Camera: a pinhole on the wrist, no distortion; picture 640 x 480 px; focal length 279.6 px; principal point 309.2 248.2 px. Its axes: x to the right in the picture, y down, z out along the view. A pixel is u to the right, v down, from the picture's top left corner.
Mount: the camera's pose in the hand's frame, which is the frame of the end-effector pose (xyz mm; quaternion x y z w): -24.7 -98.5 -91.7 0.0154 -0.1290 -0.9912 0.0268
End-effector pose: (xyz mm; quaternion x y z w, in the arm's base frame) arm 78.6 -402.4 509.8 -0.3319 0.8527 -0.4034 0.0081
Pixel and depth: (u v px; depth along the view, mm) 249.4 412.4 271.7
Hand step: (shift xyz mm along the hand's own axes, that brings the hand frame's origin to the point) 31.0 -180.0 213.1
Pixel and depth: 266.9 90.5 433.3
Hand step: 12.5 251.6 265.8
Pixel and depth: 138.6 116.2 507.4
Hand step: 253.5 279.7 344.4
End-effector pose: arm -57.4 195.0 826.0 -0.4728 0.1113 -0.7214 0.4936
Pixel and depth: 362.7 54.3 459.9
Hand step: -145.4 321.6 268.8
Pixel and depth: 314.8 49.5 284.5
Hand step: -51.0 168.9 131.2
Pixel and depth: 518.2 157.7 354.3
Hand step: -307.9 87.4 215.0
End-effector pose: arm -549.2 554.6 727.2 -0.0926 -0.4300 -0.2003 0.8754
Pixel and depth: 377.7 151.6 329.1
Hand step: -123.1 90.5 195.2
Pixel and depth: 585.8 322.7 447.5
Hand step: -477.4 -124.8 360.8
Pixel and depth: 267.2 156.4 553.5
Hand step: 28.6 222.7 398.5
